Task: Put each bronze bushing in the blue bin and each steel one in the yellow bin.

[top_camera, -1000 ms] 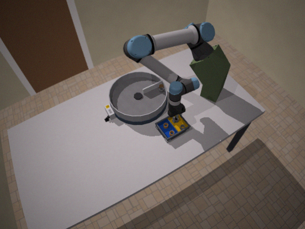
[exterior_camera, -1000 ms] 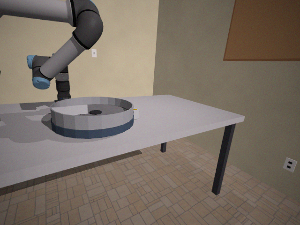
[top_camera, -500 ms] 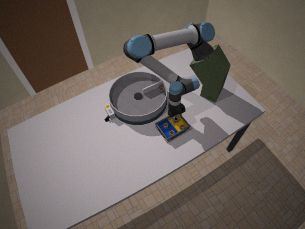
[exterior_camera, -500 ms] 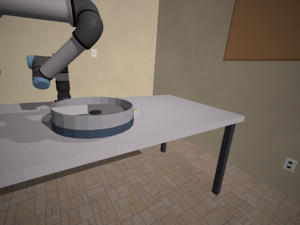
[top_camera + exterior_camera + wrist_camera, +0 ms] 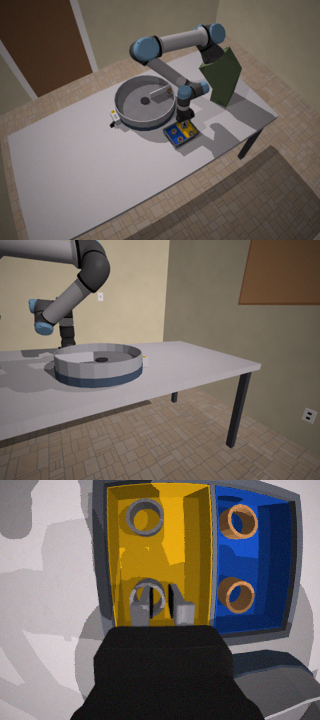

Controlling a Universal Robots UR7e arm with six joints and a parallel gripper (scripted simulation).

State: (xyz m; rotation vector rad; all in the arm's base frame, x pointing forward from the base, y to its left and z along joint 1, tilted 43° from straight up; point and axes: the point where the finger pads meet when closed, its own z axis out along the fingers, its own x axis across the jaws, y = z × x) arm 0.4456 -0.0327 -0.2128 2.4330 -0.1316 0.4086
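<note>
Now: hand 5 cm short of the blue bin and 3 cm to the right of it. Round my hand: grey turntable: 32 cm to the right, 6 cm ahead, 2 cm above.
</note>
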